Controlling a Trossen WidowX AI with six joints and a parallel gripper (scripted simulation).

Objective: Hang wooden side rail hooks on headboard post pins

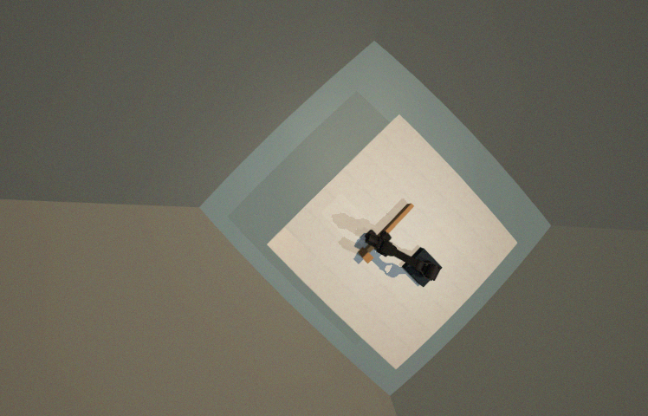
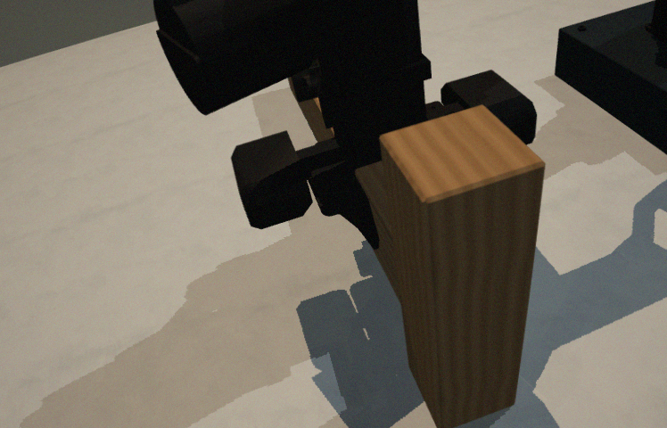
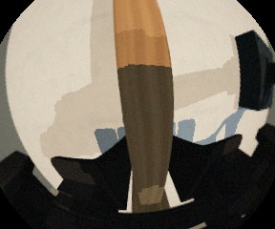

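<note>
My gripper tip is 20 mm past the wooden headboard post, 100 mm to the right of it and 50 mm below it.
</note>
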